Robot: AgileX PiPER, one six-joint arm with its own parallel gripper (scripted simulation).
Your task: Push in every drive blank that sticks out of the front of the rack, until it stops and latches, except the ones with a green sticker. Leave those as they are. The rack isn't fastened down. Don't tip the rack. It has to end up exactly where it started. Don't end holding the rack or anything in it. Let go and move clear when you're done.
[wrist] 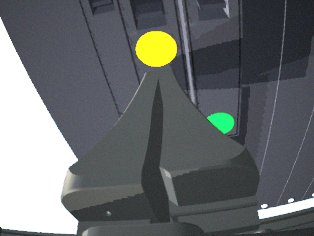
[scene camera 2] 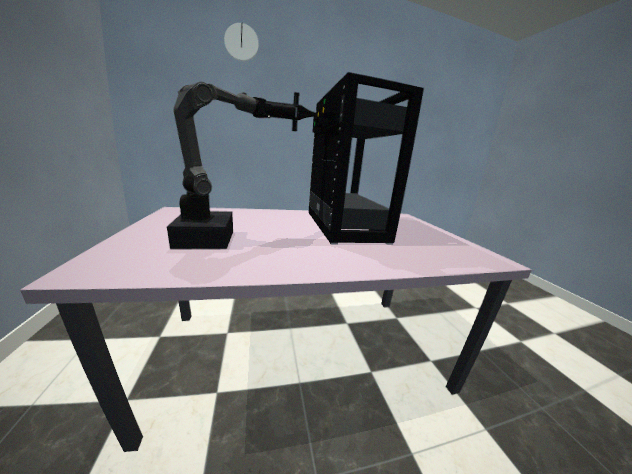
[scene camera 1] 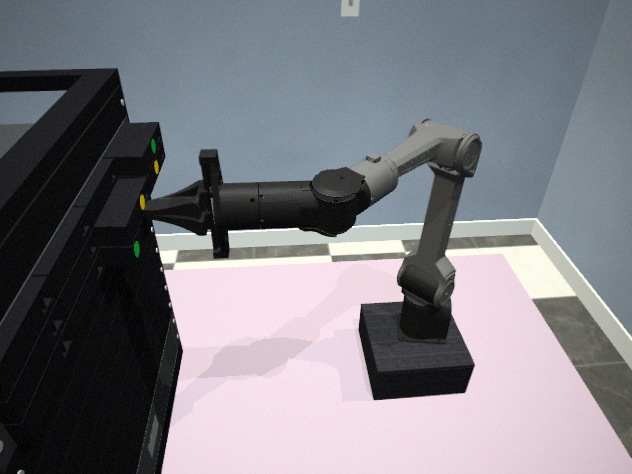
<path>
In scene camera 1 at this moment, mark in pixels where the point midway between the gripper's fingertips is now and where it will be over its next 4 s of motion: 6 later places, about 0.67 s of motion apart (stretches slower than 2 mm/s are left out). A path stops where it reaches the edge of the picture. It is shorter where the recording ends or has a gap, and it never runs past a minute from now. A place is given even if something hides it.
My gripper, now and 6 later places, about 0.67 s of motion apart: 146,209; 135,209; 120,209; 116,210; 113,210; 110,210; 167,211
</path>
